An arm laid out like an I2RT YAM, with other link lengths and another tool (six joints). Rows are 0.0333 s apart.
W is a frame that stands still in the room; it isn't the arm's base.
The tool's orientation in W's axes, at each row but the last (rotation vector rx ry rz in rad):
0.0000, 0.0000, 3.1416
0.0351, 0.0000, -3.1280
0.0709, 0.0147, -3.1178
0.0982, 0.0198, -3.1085
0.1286, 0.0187, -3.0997
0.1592, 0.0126, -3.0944
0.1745, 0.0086, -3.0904
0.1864, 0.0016, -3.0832
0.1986, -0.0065, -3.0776
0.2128, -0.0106, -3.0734
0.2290, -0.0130, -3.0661
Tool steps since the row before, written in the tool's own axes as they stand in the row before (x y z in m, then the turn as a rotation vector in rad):
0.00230, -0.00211, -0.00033, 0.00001, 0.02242, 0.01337
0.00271, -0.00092, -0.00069, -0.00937, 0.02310, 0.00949
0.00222, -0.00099, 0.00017, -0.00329, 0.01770, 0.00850
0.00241, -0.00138, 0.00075, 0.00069, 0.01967, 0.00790
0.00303, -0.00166, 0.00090, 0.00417, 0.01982, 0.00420
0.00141, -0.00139, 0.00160, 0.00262, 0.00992, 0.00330
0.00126, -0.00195, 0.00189, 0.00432, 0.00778, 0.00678
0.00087, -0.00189, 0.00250, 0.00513, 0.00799, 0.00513
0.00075, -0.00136, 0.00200, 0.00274, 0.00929, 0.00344
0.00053, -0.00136, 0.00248, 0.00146, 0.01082, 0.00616
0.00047, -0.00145, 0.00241, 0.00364, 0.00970, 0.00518
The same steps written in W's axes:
-0.00230, 0.00211, -0.00033, -0.00001, -0.02242, 0.01337
-0.00271, 0.00088, -0.00075, 0.00946, -0.02297, 0.00970
-0.00225, 0.00094, 0.00008, 0.00331, -0.01770, 0.00848
-0.00250, 0.00129, 0.00061, -0.00056, -0.01979, 0.00761
-0.00316, 0.00153, 0.00066, -0.00371, -0.02002, 0.00363
-0.00163, 0.00131, 0.00145, -0.00251, -0.01006, 0.00295
-0.00155, 0.00187, 0.00174, -0.00469, -0.00802, 0.00623
-0.00126, 0.00183, 0.00237, -0.00528, -0.00827, 0.00449
-0.00108, 0.00132, 0.00188, -0.00262, -0.00943, 0.00313
-0.00095, 0.00133, 0.00237, -0.00164, -0.01087, 0.00602
-0.00092, 0.00142, 0.00229, -0.00372, -0.00991, 0.00471

